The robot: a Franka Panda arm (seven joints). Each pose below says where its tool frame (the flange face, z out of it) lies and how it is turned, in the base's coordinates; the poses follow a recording.
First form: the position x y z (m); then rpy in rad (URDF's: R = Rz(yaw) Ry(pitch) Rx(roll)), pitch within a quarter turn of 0, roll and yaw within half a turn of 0.
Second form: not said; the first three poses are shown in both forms.
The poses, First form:
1: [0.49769, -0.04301, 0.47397, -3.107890, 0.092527, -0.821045]
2: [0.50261, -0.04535, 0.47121, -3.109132, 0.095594, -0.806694]
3: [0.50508, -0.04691, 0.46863, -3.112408, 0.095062, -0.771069]
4: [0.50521, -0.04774, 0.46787, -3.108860, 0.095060, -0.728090]
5: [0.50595, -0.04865, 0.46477, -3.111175, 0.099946, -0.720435]
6: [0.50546, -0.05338, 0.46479, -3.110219, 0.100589, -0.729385]
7: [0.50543, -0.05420, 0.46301, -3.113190, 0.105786, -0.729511]
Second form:
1: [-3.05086, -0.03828, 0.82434, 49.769, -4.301, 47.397]
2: [-3.05005, -0.04259, 0.81020, 50.261, -4.535, 47.121]
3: [-3.05433, -0.04773, 0.77454, 50.508, -4.691, 46.863]
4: [-3.05382, -0.04905, 0.73180, 50.521, -4.774, 46.787]
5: [-3.05269, -0.05492, 0.72440, 50.595, -4.865, 46.477]
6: [-3.05106, -0.05396, 0.73341, 50.546, -5.338, 46.479]
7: [-3.04978, -0.05979, 0.73376, 50.543, -5.420, 46.301]
